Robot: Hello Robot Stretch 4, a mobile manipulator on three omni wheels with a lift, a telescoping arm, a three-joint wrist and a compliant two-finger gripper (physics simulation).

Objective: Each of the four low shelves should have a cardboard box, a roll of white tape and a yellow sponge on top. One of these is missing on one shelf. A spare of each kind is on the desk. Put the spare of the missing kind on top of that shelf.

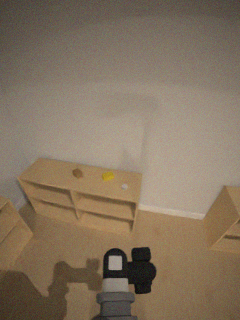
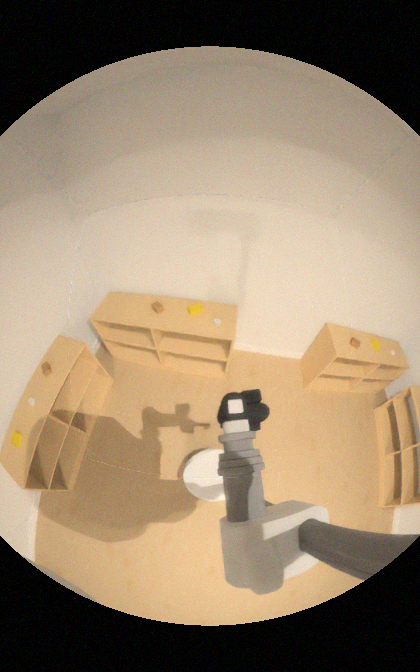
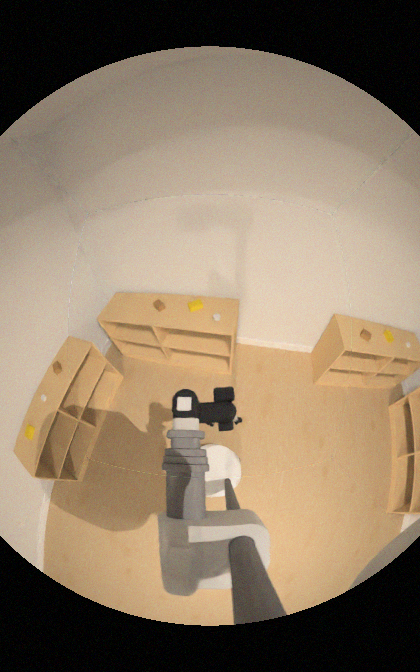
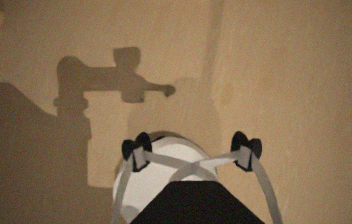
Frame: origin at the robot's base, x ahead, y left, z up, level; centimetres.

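Seen in the pictures: gripper, fingertip midpoint: (image 4: 190,144).
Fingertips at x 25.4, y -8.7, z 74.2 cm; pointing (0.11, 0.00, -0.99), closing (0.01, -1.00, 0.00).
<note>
Offsets run from my fingertips to a thing's top centre. Level surfaces: height alone.
My gripper (image 4: 190,144) is open and empty above the floor. The front low shelf @(dz -15.9 cm) (image 1: 50,172) (image 2: 125,311) (image 3: 131,310) bears a brown box @(dz -10.9, dx +92.3, dy +45.2 cm) (image 1: 77,173) (image 2: 158,307), a yellow sponge @(dz -11.4, dx +88.7, dy +15.6 cm) (image 1: 108,176) (image 2: 195,309) and white tape @(dz -13.5, dx +75.5, dy -0.1 cm) (image 1: 124,186) (image 2: 217,322). The left shelf (image 2: 62,350) bears a box (image 2: 46,369), tape (image 2: 31,401) and a sponge (image 2: 16,439). The right-hand shelf (image 2: 336,340) bears a box (image 2: 355,343), a sponge (image 2: 375,344) and tape (image 2: 393,352). A fourth shelf (image 2: 381,440) is cut off at the right edge, its top hidden. I cannot make out the desk or spares.
A round white disc (image 2: 200,475) (image 3: 223,470) (image 4: 165,157) lies low under the arm (image 2: 245,495) (image 3: 185,495). Walls stand behind the shelves. Floor (image 2: 280,380) lies between the front and right-hand shelves. The robot's shadow falls on the floor and the left shelf.
</note>
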